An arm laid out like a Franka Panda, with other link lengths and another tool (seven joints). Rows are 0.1 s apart.
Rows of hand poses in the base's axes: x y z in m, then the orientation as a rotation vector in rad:
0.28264 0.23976 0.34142 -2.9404 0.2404 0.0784
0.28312 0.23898 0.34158 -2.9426 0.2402 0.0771
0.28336 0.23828 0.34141 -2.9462 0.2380 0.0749
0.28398 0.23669 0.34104 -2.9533 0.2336 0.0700
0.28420 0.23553 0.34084 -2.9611 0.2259 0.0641
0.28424 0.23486 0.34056 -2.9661 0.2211 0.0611
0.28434 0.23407 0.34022 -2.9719 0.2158 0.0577
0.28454 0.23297 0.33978 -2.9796 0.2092 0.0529
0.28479 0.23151 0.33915 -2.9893 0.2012 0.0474
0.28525 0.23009 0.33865 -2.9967 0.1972 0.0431
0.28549 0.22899 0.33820 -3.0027 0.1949 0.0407
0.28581 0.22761 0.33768 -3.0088 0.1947 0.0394
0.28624 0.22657 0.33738 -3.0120 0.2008 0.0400
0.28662 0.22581 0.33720 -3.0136 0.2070 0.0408
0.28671 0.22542 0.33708 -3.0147 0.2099 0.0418
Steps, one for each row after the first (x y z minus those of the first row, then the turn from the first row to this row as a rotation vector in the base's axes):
0.00048 -0.00078 0.00016 -0.0022 -0.0008 0.0002
0.00072 -0.00148 -0.00001 -0.0056 -0.0022 0.0018
0.00134 -0.00307 -0.00038 -0.0124 -0.0053 0.0050
0.00156 -0.00423 -0.00058 -0.0197 -0.0093 0.0103
0.00160 -0.00490 -0.00086 -0.0243 -0.0114 0.0137
0.00170 -0.00569 -0.00120 -0.0298 -0.0136 0.0174
0.00190 -0.00679 -0.00164 -0.0371 -0.0168 0.0221
0.00215 -0.00825 -0.00227 -0.0463 -0.0204 0.0277
0.00261 -0.00967 -0.00277 -0.0535 -0.0230 0.0306
0.00285 -0.01077 -0.00322 -0.0593 -0.0243 0.0324
0.00317 -0.01215 -0.00374 -0.0654 -0.0248 0.0328
0.00360 -0.01319 -0.00404 -0.0691 -0.0238 0.0291
0.00398 -0.01395 -0.00422 -0.0711 -0.0227 0.0252
0.00407 -0.01434 -0.00434 -0.0724 -0.0218 0.0234

